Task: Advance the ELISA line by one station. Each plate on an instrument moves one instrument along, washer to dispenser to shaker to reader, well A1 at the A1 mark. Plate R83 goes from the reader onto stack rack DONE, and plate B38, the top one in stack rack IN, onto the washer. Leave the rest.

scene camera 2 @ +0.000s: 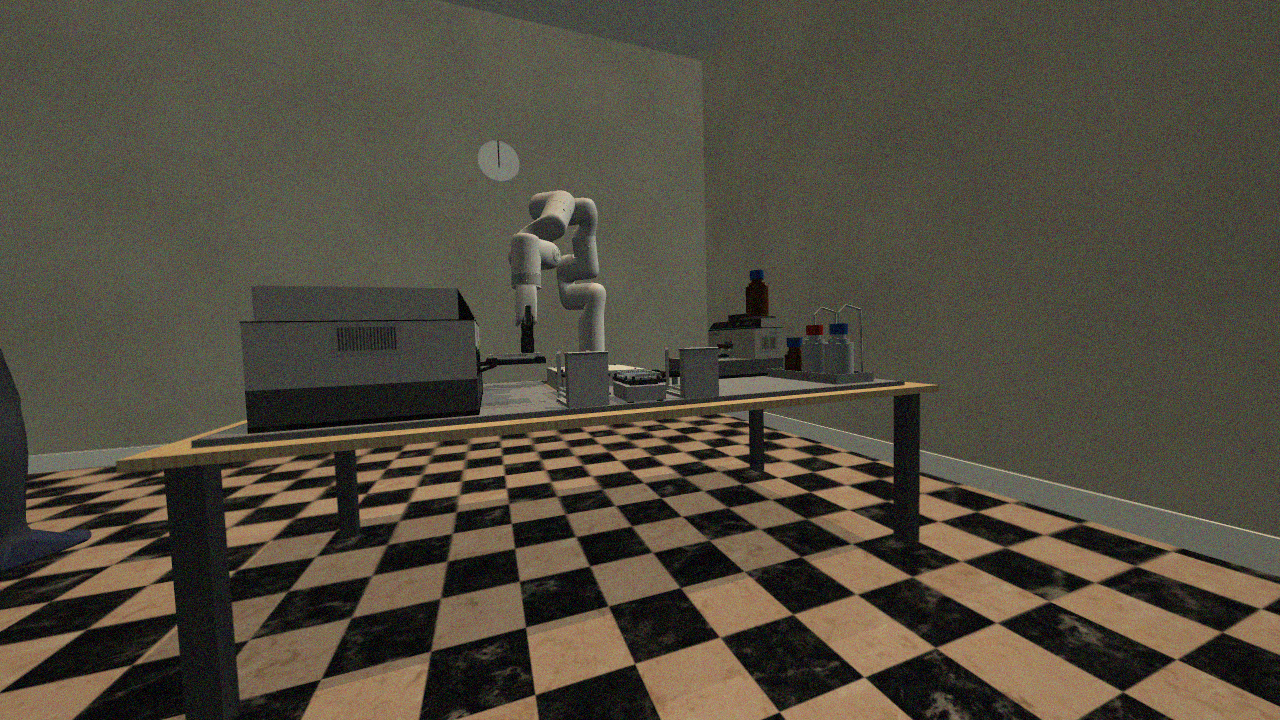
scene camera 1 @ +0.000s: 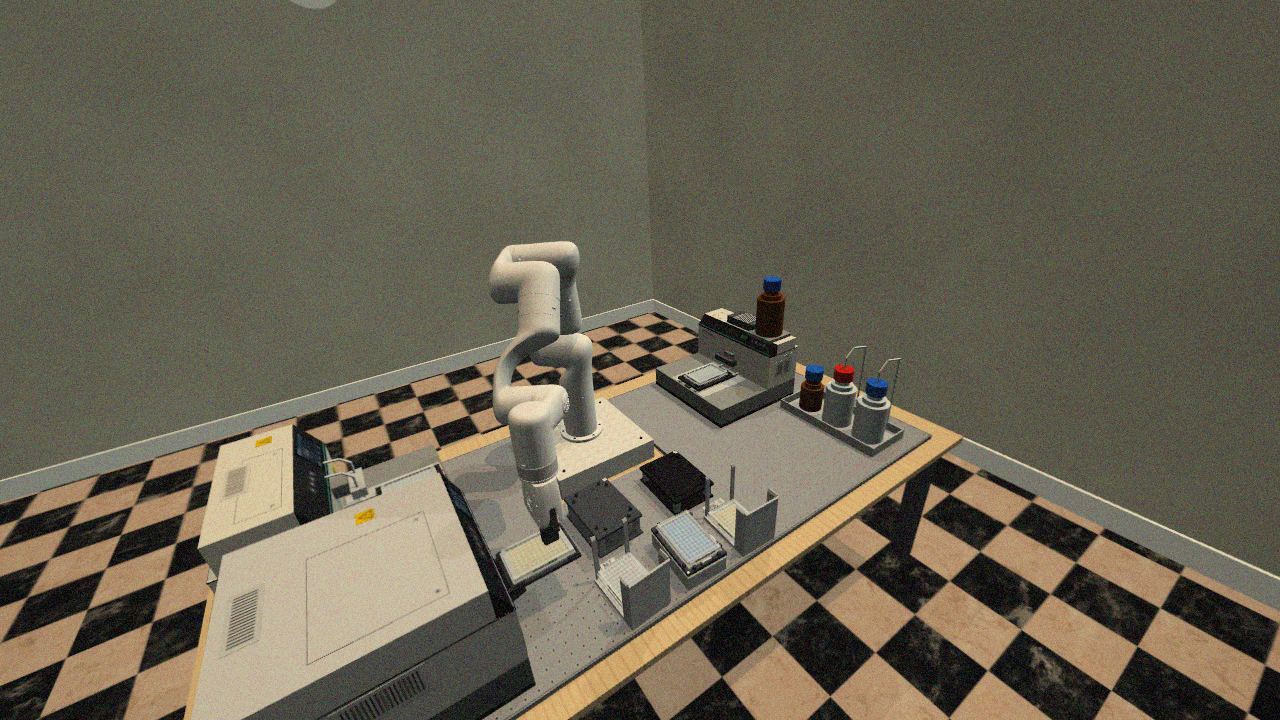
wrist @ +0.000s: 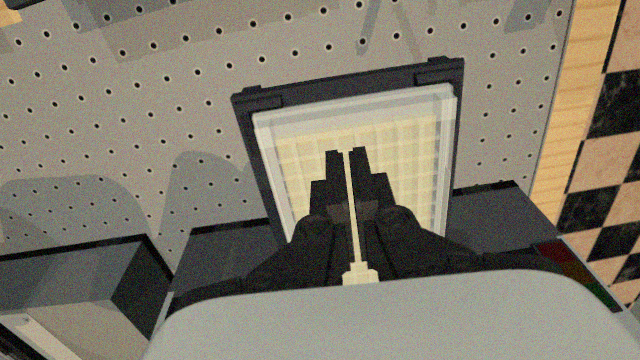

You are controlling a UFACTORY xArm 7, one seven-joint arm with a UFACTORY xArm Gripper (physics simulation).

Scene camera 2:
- my gripper: 527, 353
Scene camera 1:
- my gripper: 550, 540
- pale yellow well plate: 528, 557, touched by my gripper
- blue-tinted plate: 683, 533, on a shaker
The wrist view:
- my gripper: 348, 176
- pale yellow well plate: 408, 133
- dark plate holder: 441, 69
